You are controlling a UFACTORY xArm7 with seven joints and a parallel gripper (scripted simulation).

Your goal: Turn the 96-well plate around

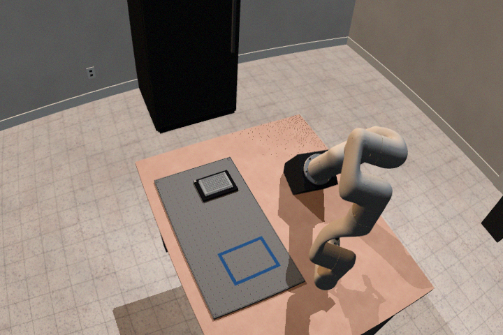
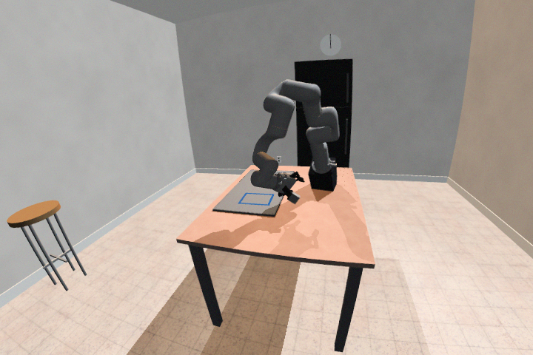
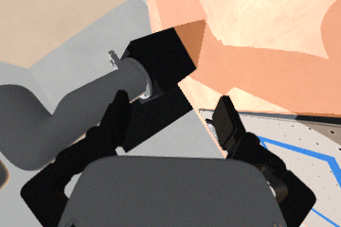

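The 96-well plate is 44 cm to the right of my hand, 32 cm ahead of it and 12 cm below it. The rest, counted from my hand: pale A1 mark: 48 cm to the right, 40 cm ahead, 13 cm below; black plate nest N1: 44 cm to the right, 32 cm ahead, 14 cm below.
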